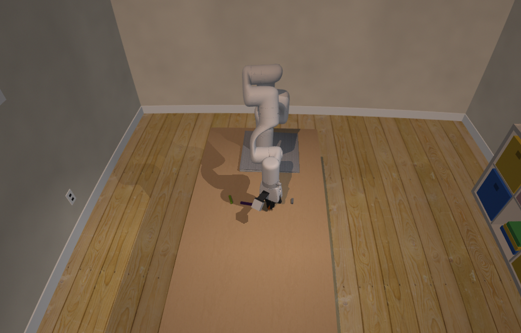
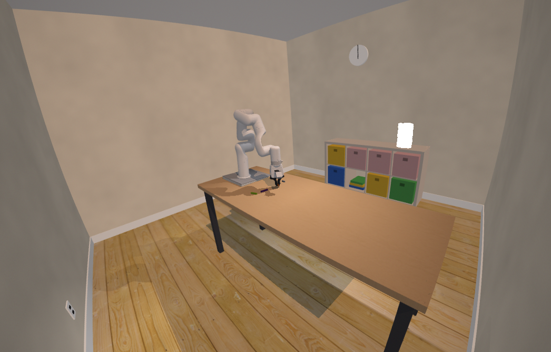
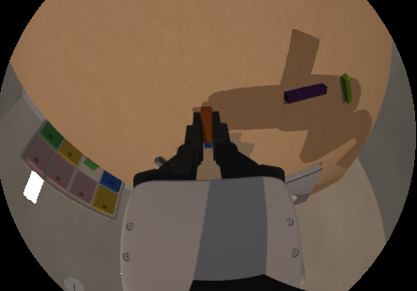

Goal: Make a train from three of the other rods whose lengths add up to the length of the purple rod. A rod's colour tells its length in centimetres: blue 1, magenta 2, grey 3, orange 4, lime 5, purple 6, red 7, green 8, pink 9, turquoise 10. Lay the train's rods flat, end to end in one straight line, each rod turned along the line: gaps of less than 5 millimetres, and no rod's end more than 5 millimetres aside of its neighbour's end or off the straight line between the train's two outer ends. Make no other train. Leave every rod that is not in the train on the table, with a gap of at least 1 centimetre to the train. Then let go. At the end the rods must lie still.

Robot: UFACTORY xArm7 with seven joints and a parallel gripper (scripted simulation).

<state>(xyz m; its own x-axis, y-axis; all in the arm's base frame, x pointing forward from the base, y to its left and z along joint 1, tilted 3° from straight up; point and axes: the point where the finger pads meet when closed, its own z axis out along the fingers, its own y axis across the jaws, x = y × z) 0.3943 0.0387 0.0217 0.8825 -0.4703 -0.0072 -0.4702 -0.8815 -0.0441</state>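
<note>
My gripper is now 4 cm past the grey rod, 11 cm to the right of it and 3 cm above it. Also, from my hand: lime rod: 5 cm behind, 20 cm to the right, 3 cm below; then purple rod: 2 cm behind, 12 cm to the right, 3 cm below; then orange rod: 2 cm below.
</note>
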